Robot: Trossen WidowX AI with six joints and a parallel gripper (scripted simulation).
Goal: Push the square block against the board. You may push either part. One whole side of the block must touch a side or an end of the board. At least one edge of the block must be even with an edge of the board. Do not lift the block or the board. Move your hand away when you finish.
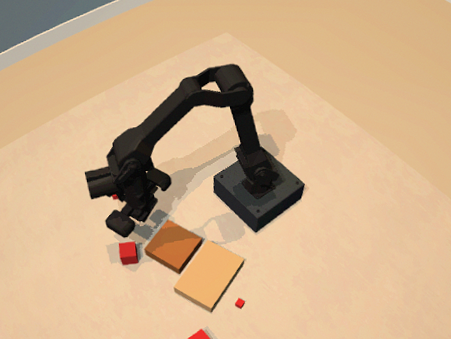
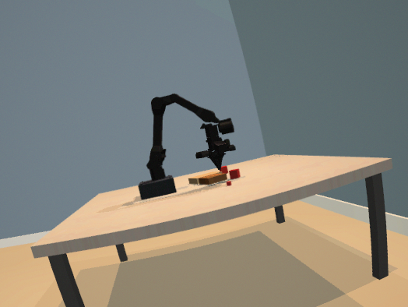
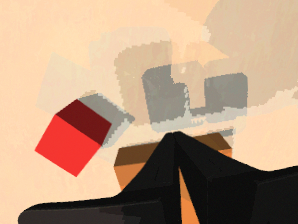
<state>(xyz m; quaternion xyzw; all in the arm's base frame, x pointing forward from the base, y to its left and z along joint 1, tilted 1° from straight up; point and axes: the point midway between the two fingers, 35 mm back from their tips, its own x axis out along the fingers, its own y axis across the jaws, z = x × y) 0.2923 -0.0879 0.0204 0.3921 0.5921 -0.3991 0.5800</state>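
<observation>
My gripper tip is now 8 cm to the right of the square block, 4 cm above it and 3 cm past it. The rest, counted from my gripper tip: board: 20 cm to the left, 6 cm behind, 4 cm below.
</observation>
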